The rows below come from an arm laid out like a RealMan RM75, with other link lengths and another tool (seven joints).
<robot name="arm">
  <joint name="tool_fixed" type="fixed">
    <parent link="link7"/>
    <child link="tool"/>
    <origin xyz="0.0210 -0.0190 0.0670" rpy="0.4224 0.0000 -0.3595"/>
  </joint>
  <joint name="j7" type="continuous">
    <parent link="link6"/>
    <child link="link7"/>
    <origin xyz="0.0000 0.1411 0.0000" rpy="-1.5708 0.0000 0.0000"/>
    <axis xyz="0 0 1"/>
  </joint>
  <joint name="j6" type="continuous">
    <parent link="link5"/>
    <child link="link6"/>
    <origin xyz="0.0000 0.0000 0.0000" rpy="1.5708 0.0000 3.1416"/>
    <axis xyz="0 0 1"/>
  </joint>
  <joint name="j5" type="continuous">
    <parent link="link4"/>
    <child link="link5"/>
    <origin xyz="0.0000 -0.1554 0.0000" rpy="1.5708 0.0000 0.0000"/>
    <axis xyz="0 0 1"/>
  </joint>
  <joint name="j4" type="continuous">
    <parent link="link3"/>
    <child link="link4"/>
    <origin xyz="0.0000 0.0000 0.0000" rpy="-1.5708 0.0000 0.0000"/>
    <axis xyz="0 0 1"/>
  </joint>
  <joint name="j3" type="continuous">
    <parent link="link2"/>
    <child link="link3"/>
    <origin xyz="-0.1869 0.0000 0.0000" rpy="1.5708 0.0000 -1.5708"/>
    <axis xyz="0 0 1"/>
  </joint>
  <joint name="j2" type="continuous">
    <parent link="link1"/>
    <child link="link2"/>
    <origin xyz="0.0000 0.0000 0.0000" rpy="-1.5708 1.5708 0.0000"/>
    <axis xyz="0 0 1"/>
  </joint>
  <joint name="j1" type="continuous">
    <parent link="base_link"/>
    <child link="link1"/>
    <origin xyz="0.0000 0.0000 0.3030"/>
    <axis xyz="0 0 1"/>
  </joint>
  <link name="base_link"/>
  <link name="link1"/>
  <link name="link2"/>
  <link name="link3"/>
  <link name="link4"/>
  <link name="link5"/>
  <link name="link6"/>
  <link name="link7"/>
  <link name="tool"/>
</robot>
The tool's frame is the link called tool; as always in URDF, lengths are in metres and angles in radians. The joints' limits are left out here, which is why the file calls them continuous.
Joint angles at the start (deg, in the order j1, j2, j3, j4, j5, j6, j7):
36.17, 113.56, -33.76, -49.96, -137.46, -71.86, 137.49
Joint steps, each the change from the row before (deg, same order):
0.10, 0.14, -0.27, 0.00, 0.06, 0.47, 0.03
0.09, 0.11, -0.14, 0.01, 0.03, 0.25, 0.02
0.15, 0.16, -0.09, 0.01, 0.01, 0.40, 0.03
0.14, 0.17, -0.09, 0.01, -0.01, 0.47, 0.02
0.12, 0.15, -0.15, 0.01, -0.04, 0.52, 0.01
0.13, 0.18, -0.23, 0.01, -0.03, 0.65, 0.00
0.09, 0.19, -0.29, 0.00, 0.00, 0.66, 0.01
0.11, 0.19, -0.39, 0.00, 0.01, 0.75, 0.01
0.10, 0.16, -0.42, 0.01, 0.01, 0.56, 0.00
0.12, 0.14, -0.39, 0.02, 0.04, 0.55, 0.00
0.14, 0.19, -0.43, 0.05, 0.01, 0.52, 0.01
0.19, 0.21, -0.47, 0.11, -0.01, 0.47, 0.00
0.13, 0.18, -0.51, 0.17, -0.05, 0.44, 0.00
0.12, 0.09, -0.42, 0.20, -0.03, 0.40, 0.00
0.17, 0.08, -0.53, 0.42, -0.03, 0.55, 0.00
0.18, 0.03, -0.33, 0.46, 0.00, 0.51, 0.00
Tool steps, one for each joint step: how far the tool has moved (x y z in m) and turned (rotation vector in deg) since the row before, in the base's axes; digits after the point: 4 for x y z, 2 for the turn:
-0.0007, 0.0011, -0.0006, 0.17, -0.15, 0.13
-0.0007, 0.0006, -0.0006, 0.07, -0.04, 0.09
-0.0009, 0.0011, -0.0005, 0.20, -0.04, 0.10
-0.0007, 0.0012, -0.0004, 0.25, -0.09, 0.08
-0.0004, 0.0012, -0.0003, 0.25, -0.19, 0.07
-0.0005, 0.0014, -0.0005, 0.30, -0.25, 0.11
-0.0004, 0.0013, -0.0006, 0.28, -0.25, 0.10
-0.0006, 0.0015, -0.0007, 0.29, -0.33, 0.15
-0.0008, 0.0010, -0.0010, 0.11, -0.30, 0.19
-0.0009, 0.0011, -0.0008, 0.14, -0.26, 0.21
-0.0011, 0.0009, -0.0015, 0.02, -0.24, 0.22
-0.0015, 0.0007, -0.0021, -0.11, -0.22, 0.26
-0.0009, 0.0003, -0.0024, -0.21, -0.26, 0.19
-0.0005, 0.0004, -0.0017, -0.13, -0.24, 0.13
-0.0003, 0.0004, -0.0025, -0.22, -0.26, 0.09
-0.0001, 0.0006, -0.0018, -0.10, -0.14, 0.00

